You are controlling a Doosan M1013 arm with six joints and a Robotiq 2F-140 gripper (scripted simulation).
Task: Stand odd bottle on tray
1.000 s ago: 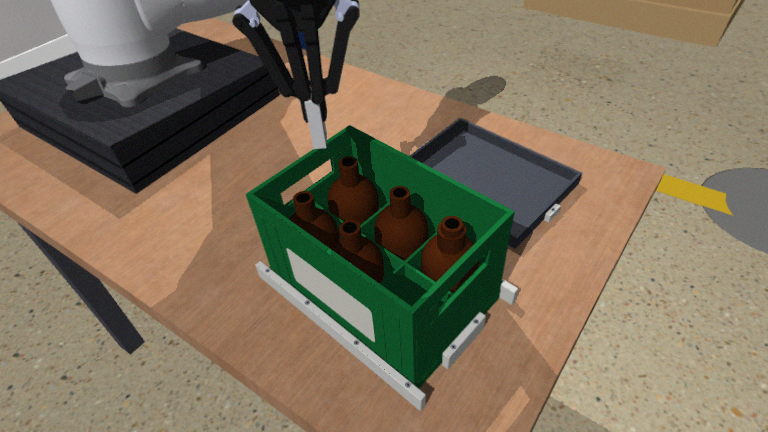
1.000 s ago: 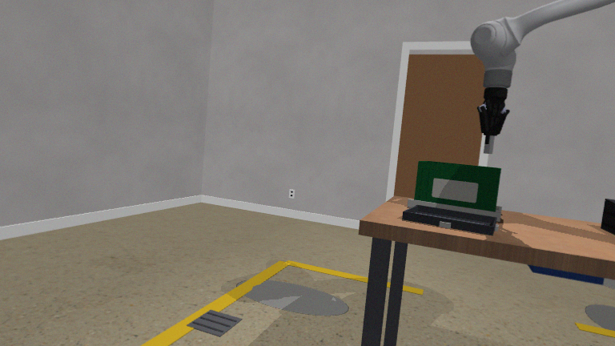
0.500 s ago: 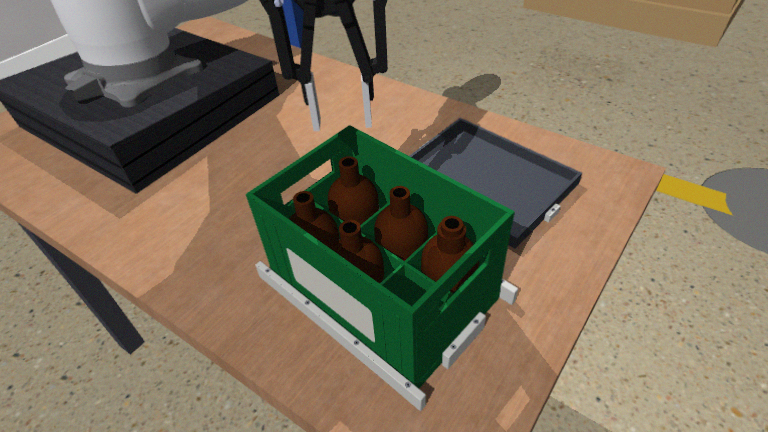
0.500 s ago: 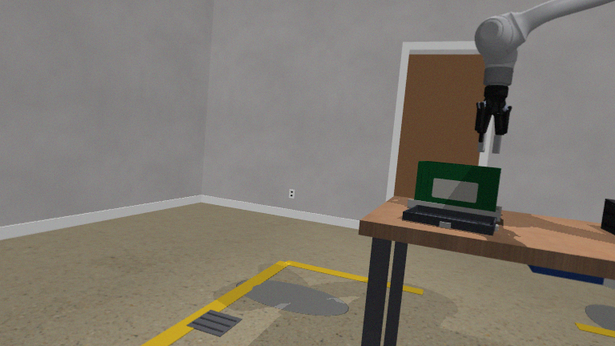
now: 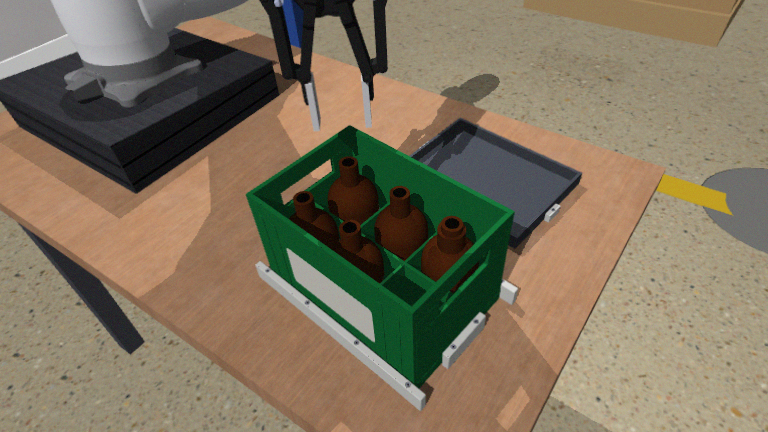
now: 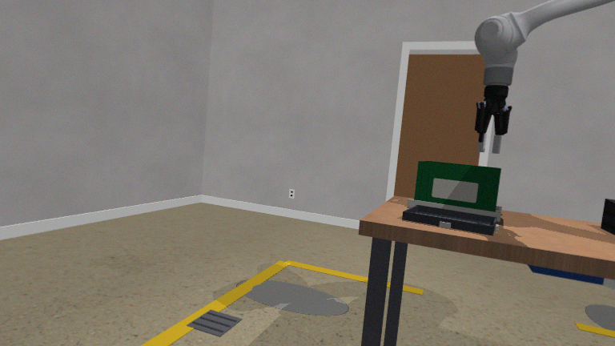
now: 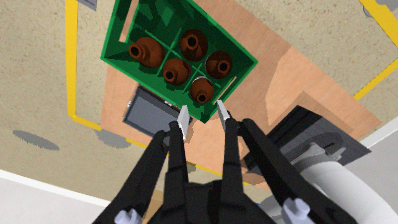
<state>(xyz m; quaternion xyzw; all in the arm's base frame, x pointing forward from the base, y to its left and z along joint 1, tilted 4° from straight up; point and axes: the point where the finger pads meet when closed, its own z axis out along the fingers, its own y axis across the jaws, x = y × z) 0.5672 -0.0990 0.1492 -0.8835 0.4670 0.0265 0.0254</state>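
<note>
Right now the crate is 8 cm ahead of my hand, 6 cm to the right of it and 17 cm below it. Round my hand: grey tray: 11 cm ahead, 22 cm to the left, 25 cm below.
</note>
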